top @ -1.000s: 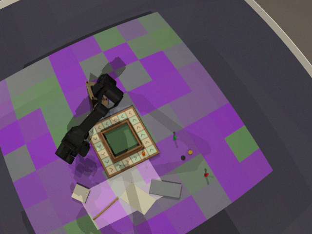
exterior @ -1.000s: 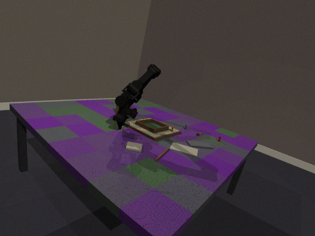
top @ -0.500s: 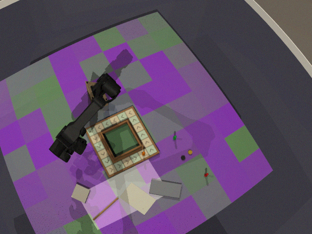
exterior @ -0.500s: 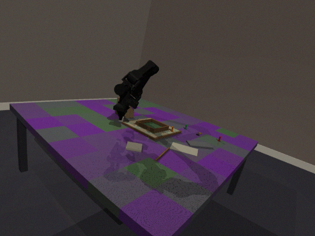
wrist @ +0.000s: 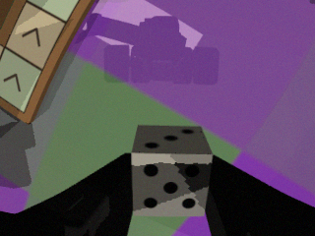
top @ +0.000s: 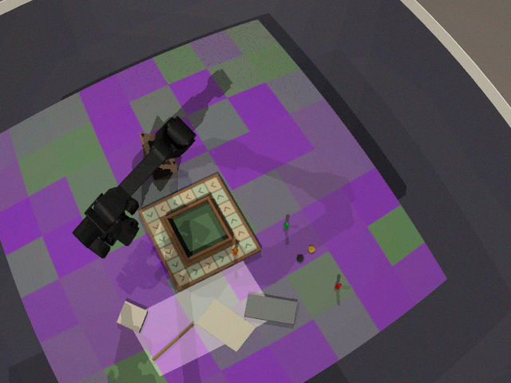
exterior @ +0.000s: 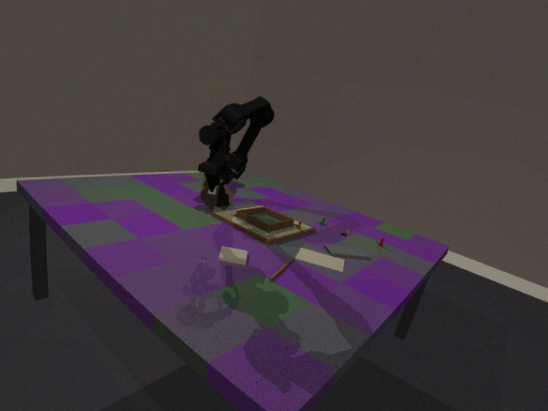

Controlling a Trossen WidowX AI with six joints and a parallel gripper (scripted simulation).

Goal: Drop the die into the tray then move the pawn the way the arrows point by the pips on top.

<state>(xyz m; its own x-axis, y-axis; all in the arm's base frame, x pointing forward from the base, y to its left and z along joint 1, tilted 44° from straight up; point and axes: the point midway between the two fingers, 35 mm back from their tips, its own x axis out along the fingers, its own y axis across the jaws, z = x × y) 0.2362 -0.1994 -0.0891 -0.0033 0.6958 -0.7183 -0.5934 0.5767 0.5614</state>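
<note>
Now: the orange pawn 320 mm to the left of my gripper tip, 140 mm ahead of it and 100 mm below it. The rest, counted from my gripper tip: card 220 mm ahead, 120 mm below, 60 mm to the right; then white die right at my gripper tip; then green dice tray 240 mm to the left, 120 mm below, 30 mm ahead.
</note>
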